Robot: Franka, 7 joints.
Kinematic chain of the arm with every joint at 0, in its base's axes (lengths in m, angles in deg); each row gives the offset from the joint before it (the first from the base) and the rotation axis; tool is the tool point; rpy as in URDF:
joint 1: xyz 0 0 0.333 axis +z
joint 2: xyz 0 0 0 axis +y
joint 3: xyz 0 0 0.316 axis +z
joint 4: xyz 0.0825 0 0 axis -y
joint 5: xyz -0.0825 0 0.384 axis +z
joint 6: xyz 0 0 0 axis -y
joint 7: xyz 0.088 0 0 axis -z
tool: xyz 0 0 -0.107 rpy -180 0 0
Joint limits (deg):
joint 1: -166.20..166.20
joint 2: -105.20..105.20
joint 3: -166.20..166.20
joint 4: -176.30..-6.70
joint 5: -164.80..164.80
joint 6: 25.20..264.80
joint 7: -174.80..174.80
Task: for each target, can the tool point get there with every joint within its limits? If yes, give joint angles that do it. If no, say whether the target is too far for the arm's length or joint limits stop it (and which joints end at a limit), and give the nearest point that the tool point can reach.
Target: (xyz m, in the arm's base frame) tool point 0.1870 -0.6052 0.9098
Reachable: yes | joints 88.81 -52.36 -68.69 -28.85 -13.52 160.35 36.46
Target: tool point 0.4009 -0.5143 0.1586
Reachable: yes | joints 86.35 -77.76 -124.23 -103.41 -7.09 228.51 29.20
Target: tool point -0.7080 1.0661 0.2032
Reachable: no: too far | nearest point -0.4722 0.7110 0.2464 | short by 0.428 m
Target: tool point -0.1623 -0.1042 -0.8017
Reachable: no: too far | nearest point -0.1970 -0.1265 -0.3585 | short by 0.445 m
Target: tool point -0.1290 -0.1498 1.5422
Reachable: no: too far | nearest point -0.0903 -0.1049 1.1797 | short by 0.367 m
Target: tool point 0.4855 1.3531 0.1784
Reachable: no: too far | nearest point 0.2881 0.8029 0.2413 | short by 0.588 m
